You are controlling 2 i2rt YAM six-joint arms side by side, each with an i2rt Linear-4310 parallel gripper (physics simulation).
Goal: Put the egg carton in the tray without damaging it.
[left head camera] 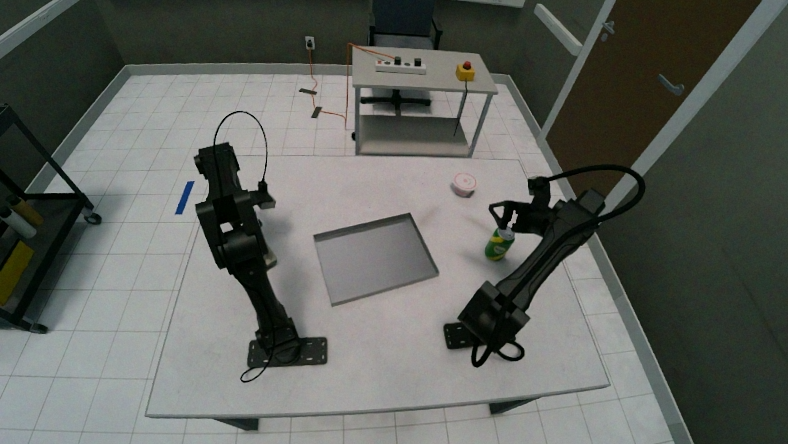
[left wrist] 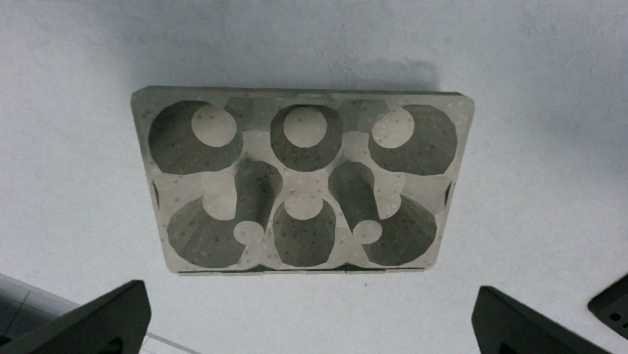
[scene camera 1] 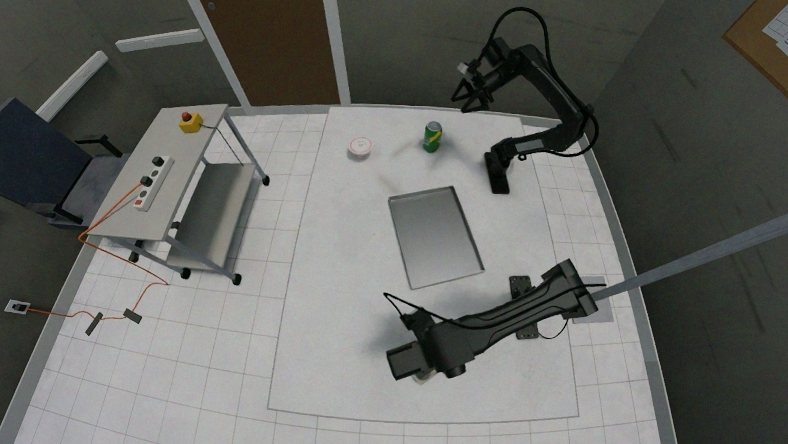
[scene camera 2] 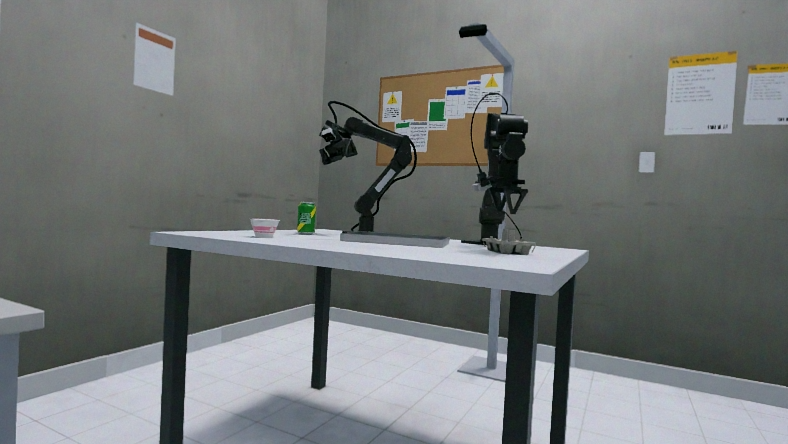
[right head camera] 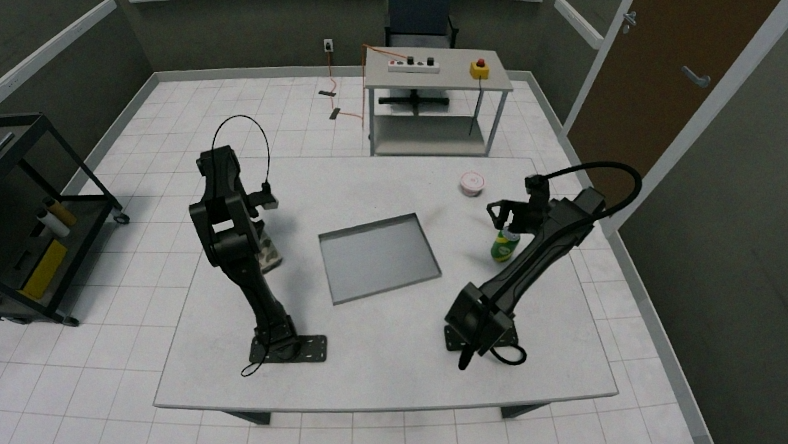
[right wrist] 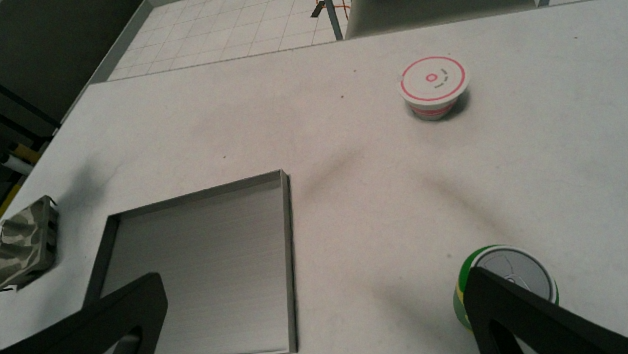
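Seen in the pictures: left gripper, fingertip midpoint: (left wrist: 311,298) (scene camera 2: 505,213); right gripper, fingertip midpoint: (left head camera: 503,208) (scene camera 1: 456,105) (scene camera 2: 334,159) (right head camera: 502,207) (right wrist: 315,285); left arm's base at its link origin: (left head camera: 288,352) (right head camera: 288,349); right arm's base at its link origin: (scene camera 1: 496,173).
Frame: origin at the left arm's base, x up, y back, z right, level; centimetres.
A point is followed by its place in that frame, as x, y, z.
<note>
The grey egg carton (right head camera: 268,256) {1.7, -28.2, -9.2} (scene camera 2: 508,245) {2.5, -37.5, -14.7} (left wrist: 304,182) {2.3, -29.9, -13.0} (right wrist: 25,245) {2.3, -29.2, -12.9} lies flat on the table, cups upward; my left arm hides most of it in the left head view. My left gripper (scene camera 2: 506,209) {11.7, -30.7, -12.1} (left wrist: 311,298) {11.7, -30.7, -12.1} is open and hangs above the carton, which lies level across the left wrist view, ahead of the fingertips. The shallow grey metal tray (left head camera: 380,259) {0.3, -26.8, 26.2} (right head camera: 380,259) {0.2, -26.9, 25.2} (scene camera 1: 435,237) {0.2, -27.4, 23.4} (scene camera 2: 394,239) {1.7, -39.1, 20.1} lies mid-table, apart from the carton. My right gripper (scene camera 1: 459,104) {28.8, -23.0, 54.8} (right wrist: 315,285) {28.8, -23.0, 54.8} is open and empty, raised on the tray's far side from the carton.
A green and yellow can (left head camera: 498,245) {8.9, -24.6, 61.2} (scene camera 1: 432,137) {9.2, -27.7, 60.1} (right wrist: 465,305) stands near my right gripper. A white and pink lidded cup (left head camera: 463,184) {5.7, -52.9, 57.7} (scene camera 1: 360,147) {5.7, -54.6, 57.5} (right wrist: 434,85) {5.7, -53.2, 59.1} stands near the table's back right in the left head view.
</note>
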